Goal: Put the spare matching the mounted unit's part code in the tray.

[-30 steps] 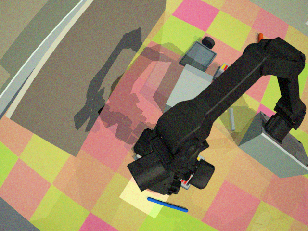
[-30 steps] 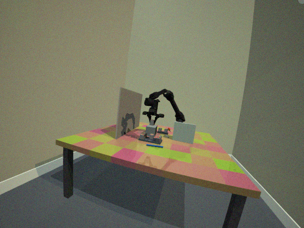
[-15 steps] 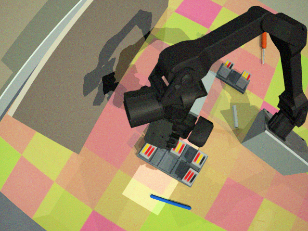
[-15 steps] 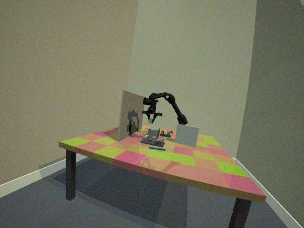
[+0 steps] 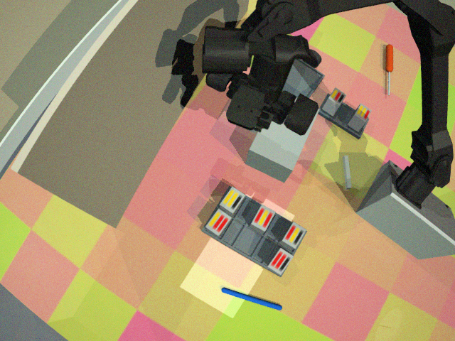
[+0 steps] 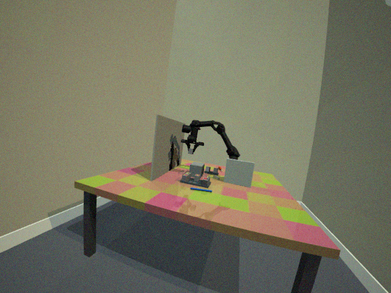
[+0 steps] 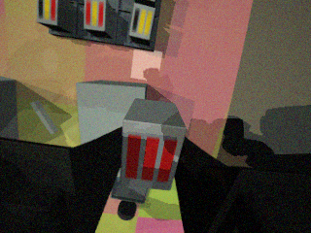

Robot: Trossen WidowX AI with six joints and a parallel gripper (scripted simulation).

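The grey tray lies 24 cm to the right of my gripper tip and 19 cm below it. Round my gripper tip: upright panel: 20 cm ahead, 2 cm to the right, 3 cm above; spare: 2 cm above; blue stick: 20 cm behind, 27 cm to the left, 19 cm below.
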